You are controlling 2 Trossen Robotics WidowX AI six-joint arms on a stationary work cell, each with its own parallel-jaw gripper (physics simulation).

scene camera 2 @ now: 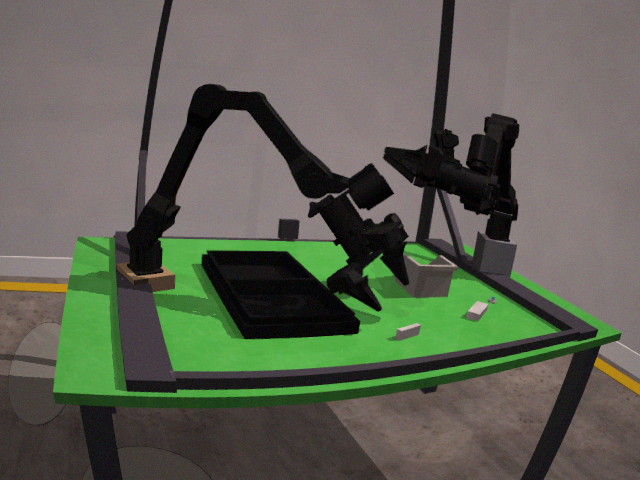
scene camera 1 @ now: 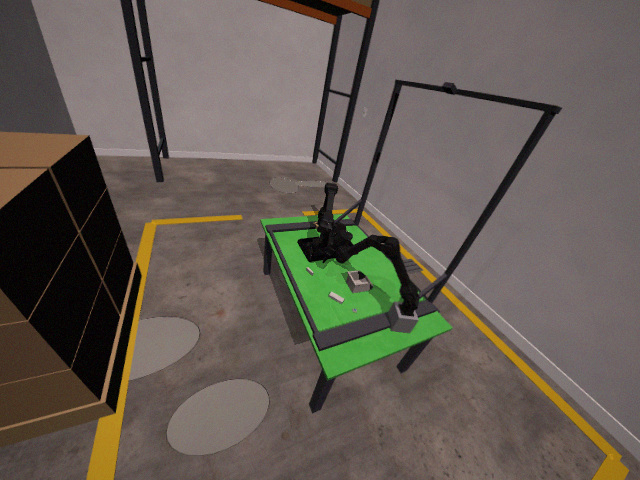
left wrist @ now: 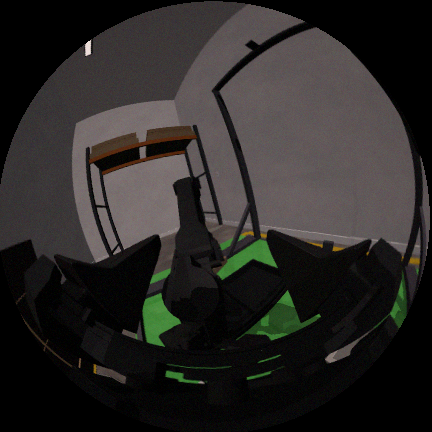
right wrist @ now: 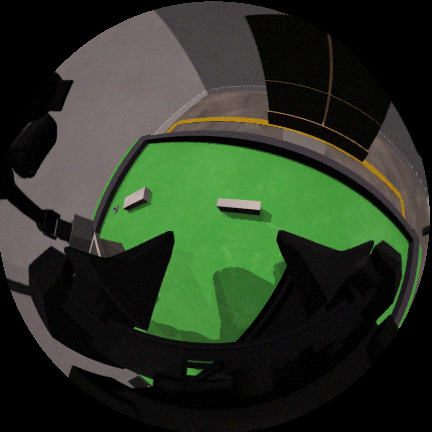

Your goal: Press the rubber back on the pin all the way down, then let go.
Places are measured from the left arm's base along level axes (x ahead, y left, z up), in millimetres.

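Pixels of known places: left gripper, fingertip midpoint: (scene camera 2: pixel 384 152) (left wrist: pixel 213 237); right gripper, fingertip midpoint: (scene camera 2: pixel 394 297) (scene camera 1: pixel 316 261) (right wrist: pixel 227 236); left arm's base at its link origin: (scene camera 2: pixel 497 237) (scene camera 1: pixel 406 310) (right wrist: pixel 70 231); right arm's base at its link origin: (scene camera 2: pixel 144 269).
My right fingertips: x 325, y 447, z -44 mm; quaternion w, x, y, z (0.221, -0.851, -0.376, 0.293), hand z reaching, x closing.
For each thing: its top centre in the pictures, then the offset to it from my right fingertips. "*": a spot on its surface instead.
- tiny blue-grey item at its top centre: (right wrist: pixel 113 207) (scene camera 1: pixel 355 309) dx -276, dy -219, dz -54 mm
- second white block at its top centre: (right wrist: pixel 237 203) (scene camera 2: pixel 409 327) (scene camera 1: pixel 310 270) dx -36, dy +31, dz -43 mm
- grey bin at a spot on its surface: (scene camera 2: pixel 434 282) * dx -113, dy -203, dz -27 mm
- black two-part tray at its top centre: (scene camera 2: pixel 271 278) (left wrist: pixel 235 294) (scene camera 1: pixel 328 244) dx +233, dy -82, dz -26 mm
A tiny blue-grey item (scene camera 1: pixel 354 310) (scene camera 2: pixel 492 299) (right wrist: pixel 116 209) lies on the green table beside a white block (scene camera 1: pixel 336 297) (scene camera 2: pixel 476 311) (right wrist: pixel 136 198). It is too small to tell pin from rubber back or how they sit together. My right gripper (scene camera 2: pixel 392 296) (right wrist: pixel 227 236) is open and empty, low over the table between the black tray and the grey bin, well to the left of the tiny item in scene camera 2. My left gripper (scene camera 2: pixel 398 164) is open and empty, high above the table behind the bin.
A second white block (scene camera 1: pixel 309 270) (scene camera 2: pixel 407 331) (right wrist: pixel 239 204) lies near the right gripper. The grey bin (scene camera 2: pixel 434 282) stands behind the blocks in scene camera 2. A black two-part tray (scene camera 2: pixel 302 329) lies left of the right gripper. Dark rails (scene camera 2: pixel 310 378) edge the table.
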